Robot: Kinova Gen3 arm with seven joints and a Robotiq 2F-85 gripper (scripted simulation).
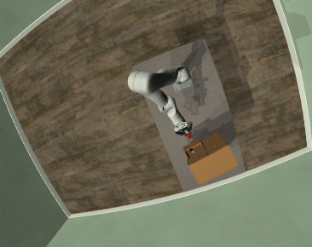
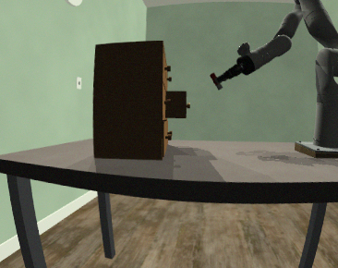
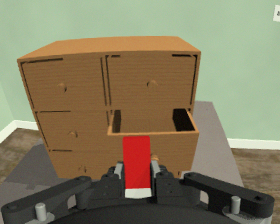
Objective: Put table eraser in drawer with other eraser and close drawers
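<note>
Right now my hand is 19 cm short of the dark eraser, 14 cm above it and 2 cm to the left of it. From my hand the other things lie so: red eraser: 1 cm below, 1 cm ahead.
</note>
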